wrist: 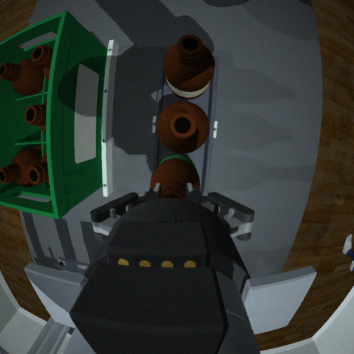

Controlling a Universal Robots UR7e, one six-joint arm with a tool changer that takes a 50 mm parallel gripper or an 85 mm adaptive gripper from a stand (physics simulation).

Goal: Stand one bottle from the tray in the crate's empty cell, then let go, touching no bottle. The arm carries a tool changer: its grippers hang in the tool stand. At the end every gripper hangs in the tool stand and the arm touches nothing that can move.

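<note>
A green crate point(64, 60) stands at the left in the wrist view, with several brown bottles in it; its empty cell cannot be made out. A grey tray point(211, 160) runs down the middle, with three brown bottles in a row. The far bottle point(190, 67) has a cream band, and the middle bottle point(182, 142) shows its open mouth. The near bottle point(175, 172) has a green band and is upright. My gripper point(174, 190) has its fingertips close on both sides of the near bottle's neck and looks shut on it. The gripper body hides part of this bottle.
A white rail point(105, 140) with screws runs between crate and tray. The middle bottle stands close to the near one. Pale panels point(55, 295) point(280, 300) show on both sides of the gripper body. A small white and dark blue object point(349, 246) shows at the right edge.
</note>
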